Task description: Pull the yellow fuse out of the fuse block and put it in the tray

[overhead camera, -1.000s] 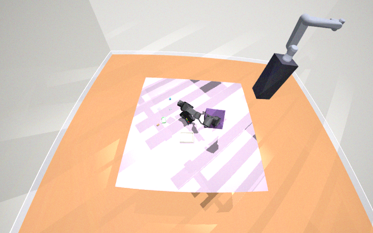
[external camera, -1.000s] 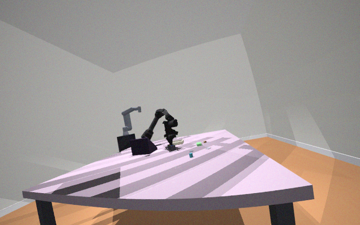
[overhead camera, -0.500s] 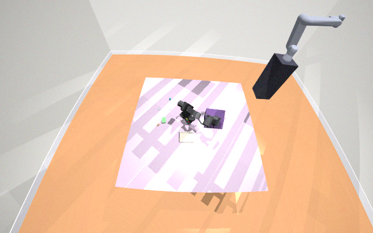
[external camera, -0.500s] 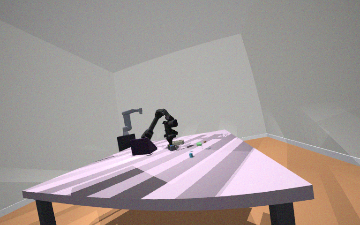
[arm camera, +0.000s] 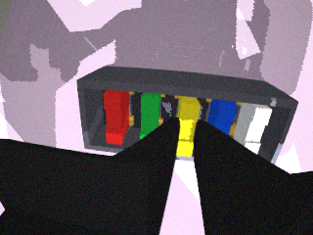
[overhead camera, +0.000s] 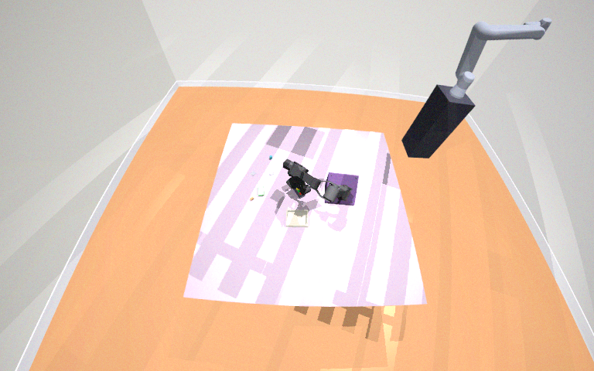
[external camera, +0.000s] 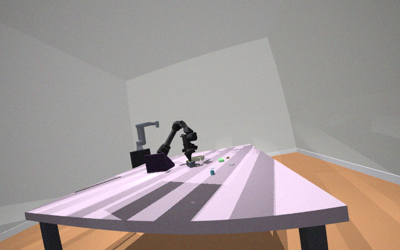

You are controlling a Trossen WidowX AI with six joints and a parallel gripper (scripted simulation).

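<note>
Right now my gripper tip is 20 mm to the left of the blue fuse, 10 mm short of it and 10 mm above it. The rest, counted from my gripper tip: yellow fuse: 10 mm below; then green fuse: 20 mm to the left, 10 mm below, 10 mm behind; then white fuse: 30 mm to the right, 20 mm ahead, 10 mm below.
</note>
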